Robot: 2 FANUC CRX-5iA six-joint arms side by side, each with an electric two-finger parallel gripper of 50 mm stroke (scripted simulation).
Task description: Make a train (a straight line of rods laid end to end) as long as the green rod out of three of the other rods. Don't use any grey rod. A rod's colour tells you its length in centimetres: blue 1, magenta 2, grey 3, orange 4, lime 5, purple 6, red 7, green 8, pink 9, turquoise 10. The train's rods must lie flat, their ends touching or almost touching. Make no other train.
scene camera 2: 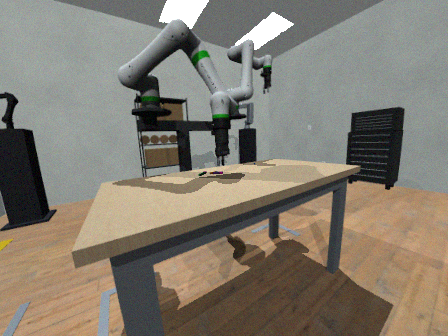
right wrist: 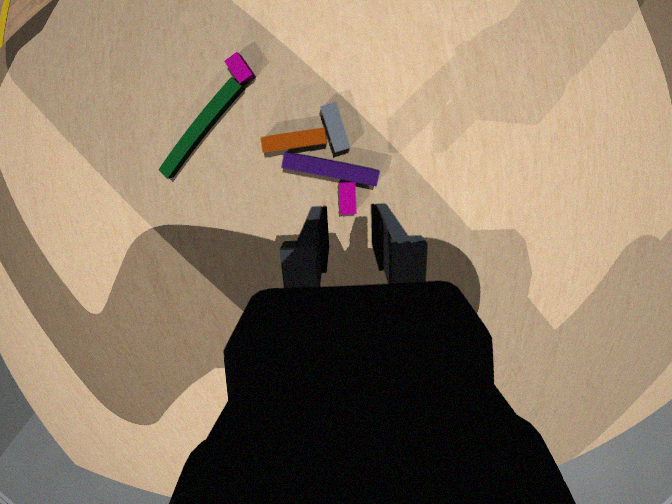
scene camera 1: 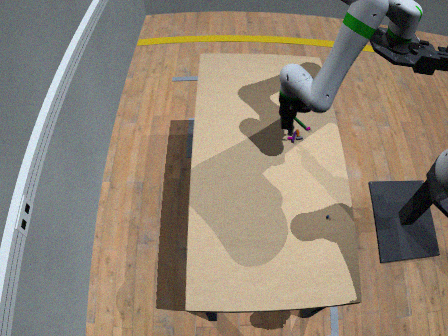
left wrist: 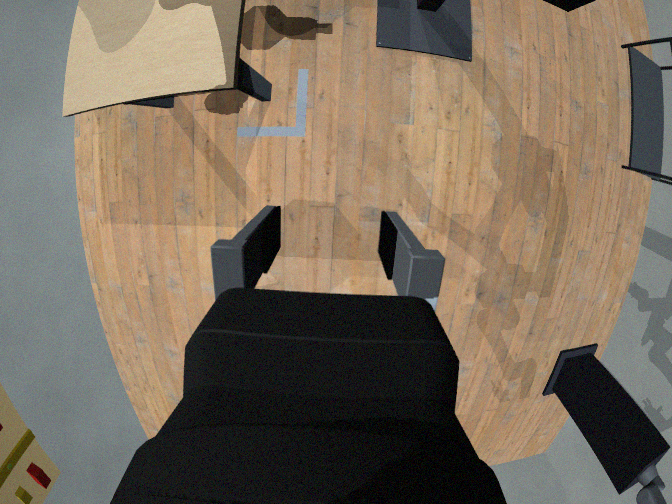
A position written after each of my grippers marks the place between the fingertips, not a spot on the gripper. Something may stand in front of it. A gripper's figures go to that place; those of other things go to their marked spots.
Scene:
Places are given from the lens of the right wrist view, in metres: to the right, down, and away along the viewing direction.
my right gripper (right wrist: 349, 225): 0.01, -0.01, 0.17
green rod (right wrist: 231, 90): -0.07, -0.10, 0.18
purple rod (right wrist: 292, 161): -0.03, -0.05, 0.19
orange rod (right wrist: 316, 136): -0.01, -0.07, 0.19

